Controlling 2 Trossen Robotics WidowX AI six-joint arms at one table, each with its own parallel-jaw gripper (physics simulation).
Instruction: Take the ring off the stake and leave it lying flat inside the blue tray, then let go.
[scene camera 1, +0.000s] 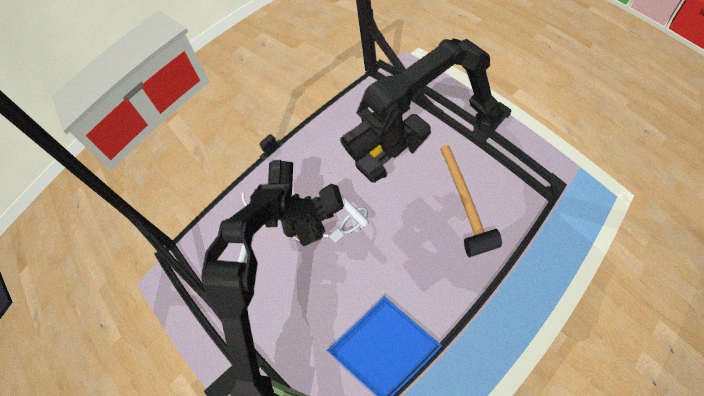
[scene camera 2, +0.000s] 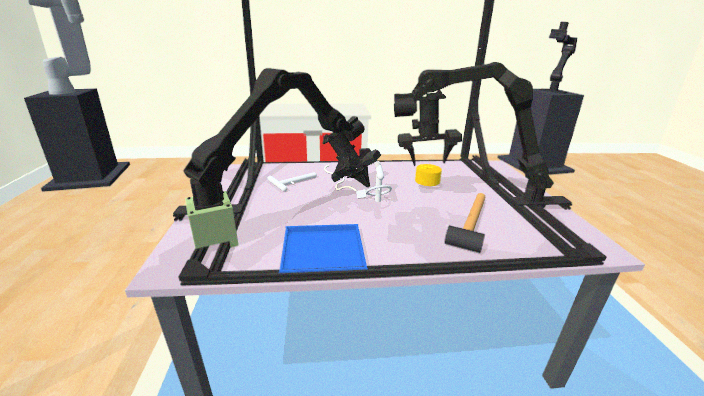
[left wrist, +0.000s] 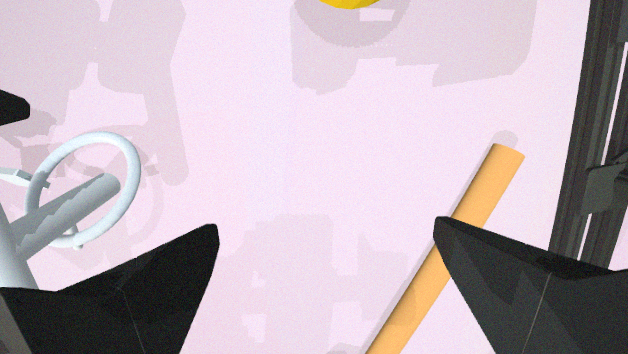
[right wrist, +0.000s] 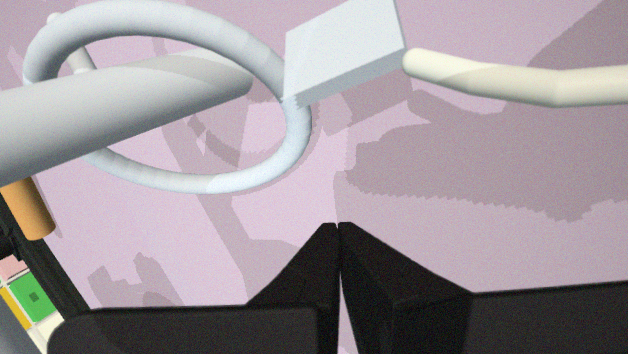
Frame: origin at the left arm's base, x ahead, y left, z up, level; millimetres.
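Seen in the pictures: left gripper, between the fingertips: (scene camera 1: 398, 164) (scene camera 2: 429, 164) (left wrist: 327, 230); right gripper, between the fingertips: (scene camera 1: 332, 215) (scene camera 2: 368, 186) (left wrist: 28, 108) (right wrist: 336, 236); left arm's base, origin of its link: (scene camera 1: 484, 124) (scene camera 2: 532, 199) (right wrist: 5, 232); right arm's base, origin of its link: (scene camera 2: 208, 202).
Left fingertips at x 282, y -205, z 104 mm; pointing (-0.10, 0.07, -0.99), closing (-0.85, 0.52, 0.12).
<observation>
Pixels of each thing's middle, then the offset from my left fingertips to it. "spot": a spot on its surface instead.
- pale ring, middle of its body: (right wrist: 212, 106) (left wrist: 64, 182) (scene camera 1: 349, 224) (scene camera 2: 374, 191) dz -96, dx +144, dy -87 mm
- white stake, middle of its body: (right wrist: 195, 120) (left wrist: 83, 180) (scene camera 1: 353, 221) (scene camera 2: 378, 191) dz -97, dx +133, dy -80 mm
- white block, a spot on its surface: (right wrist: 345, 45) (scene camera 2: 360, 192) spot: dz -103, dx +179, dy -113 mm
- blue tray, middle of its body: (scene camera 1: 384, 350) (scene camera 2: 323, 248) dz -112, dx +424, dy +96 mm
- hammer, middle of its body: (left wrist: 417, 299) (scene camera 1: 465, 196) (scene camera 2: 473, 217) dz -103, dx -16, dy +184 mm
- yellow cylinder, middle of its body: (scene camera 1: 371, 140) (scene camera 2: 428, 174) dz -98, dx -115, dy -111 mm
- white T-shaped piece, a spot on its surface: (scene camera 2: 301, 178) spot: dz -109, dx +292, dy -328 mm
A pale ring (scene camera 1: 352, 231) (scene camera 2: 389, 190) (left wrist: 134, 170) (right wrist: 298, 125) hangs around the lower shaft of the white stake (scene camera 1: 357, 212) (scene camera 2: 378, 195) (left wrist: 65, 215) (right wrist: 125, 105). A white block (right wrist: 345, 45) (scene camera 2: 362, 194) is on the ring's side, with a cream cord running from it. My right gripper (right wrist: 336, 236) (scene camera 2: 369, 185) is shut and empty, beside the ring and apart from it. My left gripper (left wrist: 327, 230) (scene camera 2: 429, 164) is open and empty, high above the table. The blue tray (scene camera 1: 356, 325) (scene camera 2: 322, 228) holds nothing and lies at the table's front.
A hammer (scene camera 1: 462, 195) (scene camera 2: 474, 212) (left wrist: 440, 270) lies at the right of the scene views. A yellow cylinder (scene camera 2: 428, 175) (scene camera 1: 376, 151) stands under the left gripper. A white T-shaped piece (scene camera 2: 301, 178) lies at the back left. A green block (scene camera 2: 212, 225) is at the right arm's base.
</observation>
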